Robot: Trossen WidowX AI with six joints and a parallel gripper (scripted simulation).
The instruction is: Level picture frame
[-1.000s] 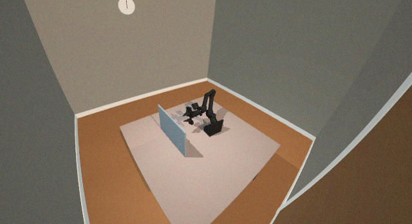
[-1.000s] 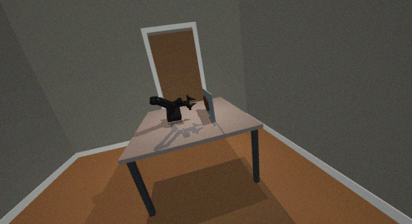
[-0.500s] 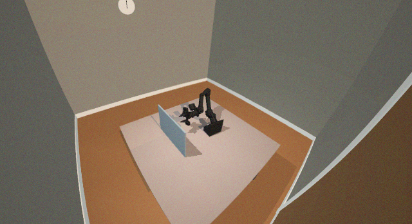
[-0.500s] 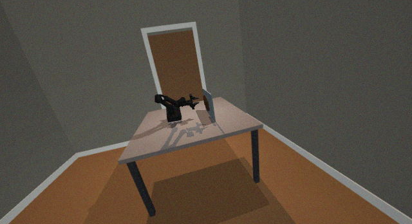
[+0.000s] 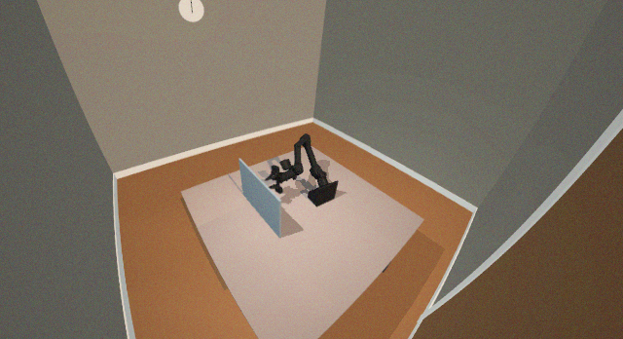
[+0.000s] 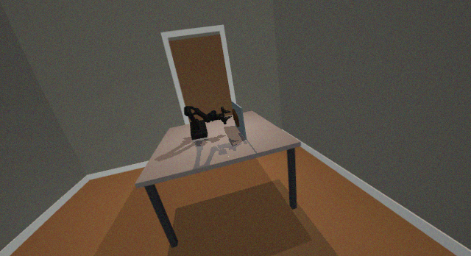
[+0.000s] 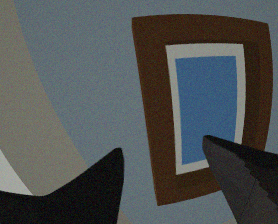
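Right now the picture frame is 40 mm ahead of my gripper tip, 20 mm to the left of it and 50 mm below it. From my gripper tip the other things lie so: wall panel 50 mm ahead, 20 mm to the left, 60 mm below.
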